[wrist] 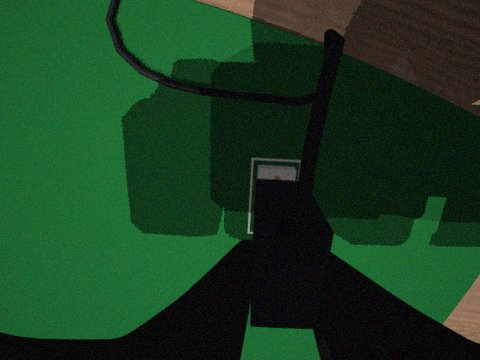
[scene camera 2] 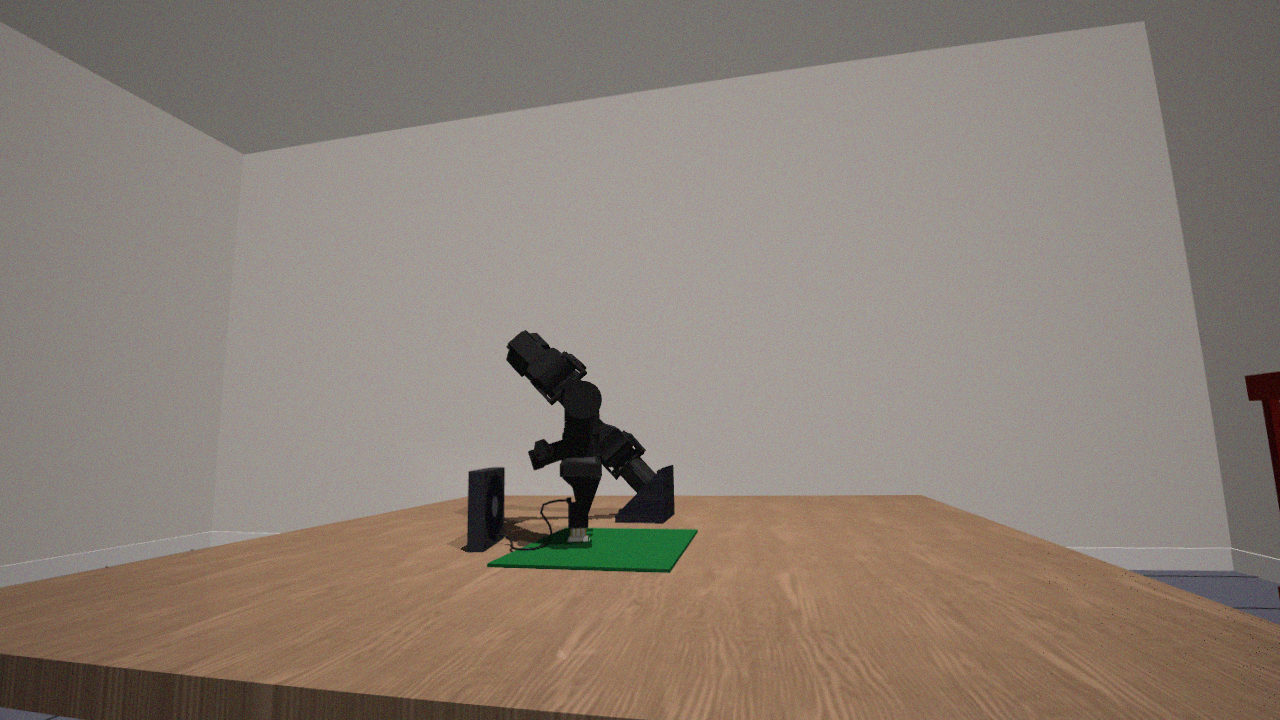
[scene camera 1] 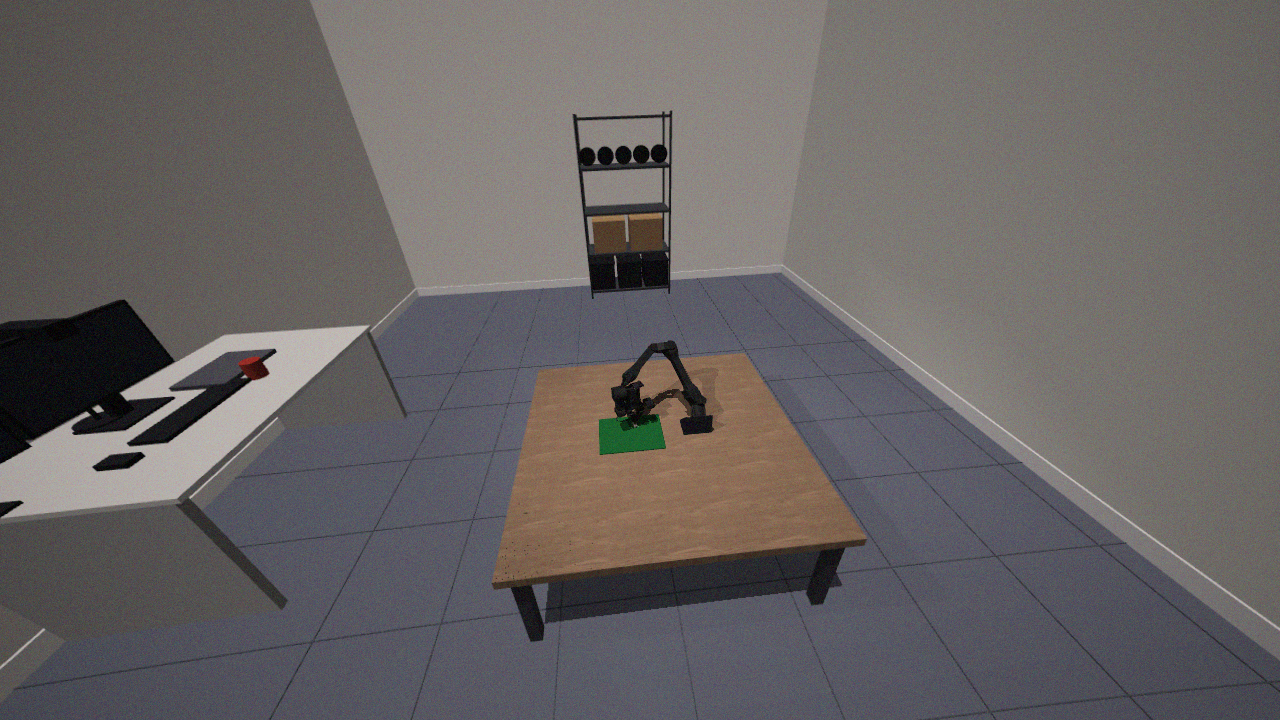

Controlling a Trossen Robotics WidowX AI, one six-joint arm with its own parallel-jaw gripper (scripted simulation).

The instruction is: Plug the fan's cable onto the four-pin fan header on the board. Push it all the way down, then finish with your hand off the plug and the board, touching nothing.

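On scene camera 2 you'd find my gripper (scene camera 2: 583,519), along with a black fan (scene camera 2: 486,486) and a green board (scene camera 2: 637,550). The wrist view has a black plug (wrist: 288,272), and it's got the gripper (wrist: 278,252) and the board (wrist: 127,192) as well. Scene camera 1 shows me the board (scene camera 1: 614,436) too.
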